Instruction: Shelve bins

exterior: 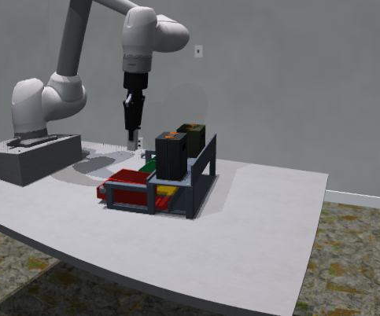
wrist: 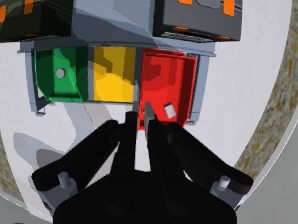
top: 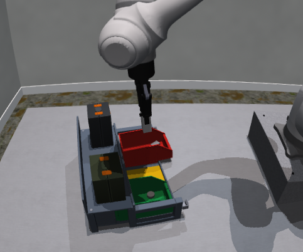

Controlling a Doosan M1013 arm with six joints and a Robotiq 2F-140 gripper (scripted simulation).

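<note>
The red bin lies 14 cm below my hand, 5 cm to the right of it and 1 cm ahead of it. Round my hand: green bin (19 cm to the left, 15 cm below).
</note>
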